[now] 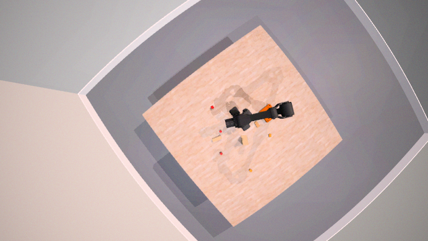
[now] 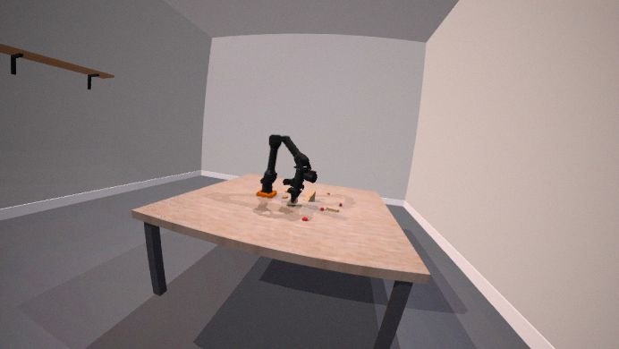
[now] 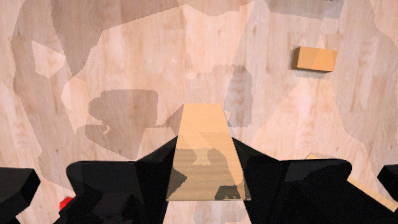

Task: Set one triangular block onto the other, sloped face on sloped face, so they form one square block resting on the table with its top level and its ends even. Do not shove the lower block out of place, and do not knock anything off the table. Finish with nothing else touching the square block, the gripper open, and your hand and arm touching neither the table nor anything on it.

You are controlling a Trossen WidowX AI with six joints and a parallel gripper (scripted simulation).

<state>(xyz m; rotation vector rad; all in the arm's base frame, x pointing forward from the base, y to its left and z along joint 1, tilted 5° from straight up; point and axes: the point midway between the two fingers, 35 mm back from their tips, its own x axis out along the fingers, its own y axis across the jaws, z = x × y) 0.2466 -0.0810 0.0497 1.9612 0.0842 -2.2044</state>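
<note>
Now: the triangular block 10 mm ahead of my gripper tip and 10 mm above it.
</note>
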